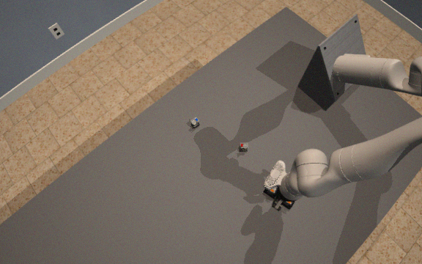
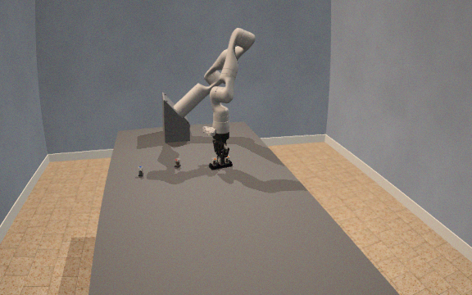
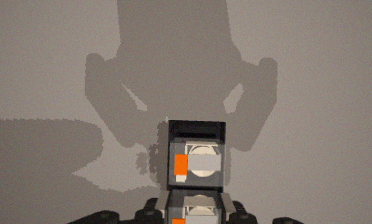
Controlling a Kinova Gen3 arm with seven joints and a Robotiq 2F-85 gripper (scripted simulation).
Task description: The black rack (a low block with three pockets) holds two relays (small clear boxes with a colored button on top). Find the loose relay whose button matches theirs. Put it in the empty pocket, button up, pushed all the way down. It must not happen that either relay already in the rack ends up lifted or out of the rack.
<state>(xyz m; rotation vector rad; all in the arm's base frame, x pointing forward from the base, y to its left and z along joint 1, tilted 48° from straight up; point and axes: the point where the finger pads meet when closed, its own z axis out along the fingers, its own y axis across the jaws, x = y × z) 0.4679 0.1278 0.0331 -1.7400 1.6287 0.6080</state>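
The black rack lies 30 mm below my hand.
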